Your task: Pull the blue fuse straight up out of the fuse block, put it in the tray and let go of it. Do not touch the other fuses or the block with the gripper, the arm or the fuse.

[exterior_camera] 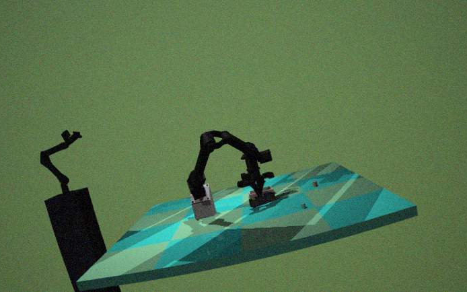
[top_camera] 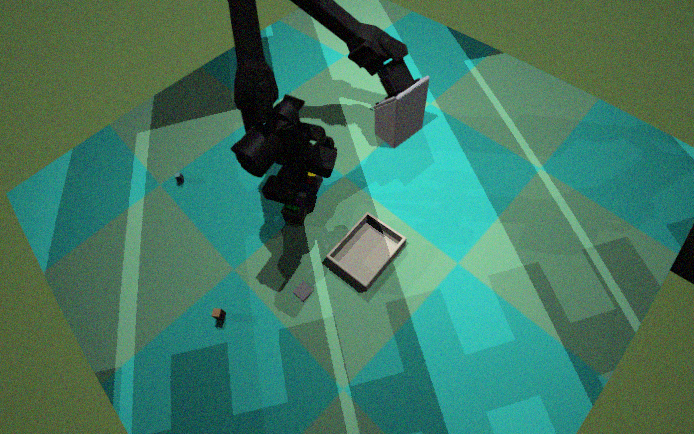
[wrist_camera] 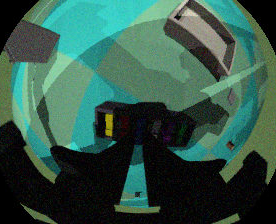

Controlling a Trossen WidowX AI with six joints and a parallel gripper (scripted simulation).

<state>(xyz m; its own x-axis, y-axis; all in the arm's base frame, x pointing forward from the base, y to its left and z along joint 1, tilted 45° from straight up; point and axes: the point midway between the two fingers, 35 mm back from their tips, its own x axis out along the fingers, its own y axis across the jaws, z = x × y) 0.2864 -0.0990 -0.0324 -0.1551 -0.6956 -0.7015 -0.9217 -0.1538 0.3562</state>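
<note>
My gripper tip is 20 cm to the right of the grey tray, 4 cm above it and 2 cm short of it. The rest, counted from my gripper tip: blue fuse 1 cm below; then brown cube 31 cm ahead, 6 cm to the left, 3 cm below; then flat grey piece 17 cm ahead, 15 cm to the left, 4 cm below.
</note>
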